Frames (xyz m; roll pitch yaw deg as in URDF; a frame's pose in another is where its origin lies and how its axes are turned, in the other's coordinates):
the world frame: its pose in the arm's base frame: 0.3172 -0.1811 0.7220 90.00 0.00 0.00
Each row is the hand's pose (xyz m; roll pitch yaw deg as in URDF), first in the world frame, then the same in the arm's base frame.
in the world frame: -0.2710 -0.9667 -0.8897 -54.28 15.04 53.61
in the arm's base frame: 0.0462 0.7086 -0.2447 16.32 -51.03 24.37
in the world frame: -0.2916 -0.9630 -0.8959 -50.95 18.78 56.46
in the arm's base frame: 0.0256 0.7148 -0.2410 13.15 -52.10 31.61
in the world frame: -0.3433 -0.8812 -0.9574 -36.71 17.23 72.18
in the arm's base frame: -0.0261 0.7763 -0.1592 10.63 -65.41 45.38
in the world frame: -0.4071 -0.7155 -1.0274 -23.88 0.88 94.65
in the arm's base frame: -0.0899 0.8463 0.0065 -103.19 -85.27 169.27
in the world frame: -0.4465 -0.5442 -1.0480 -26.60 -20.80 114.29
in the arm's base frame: -0.1293 0.8669 0.1778 -154.80 -58.44 -137.28
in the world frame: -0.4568 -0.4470 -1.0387 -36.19 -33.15 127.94
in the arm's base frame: -0.1396 0.8576 0.2750 -161.24 -41.32 -133.27
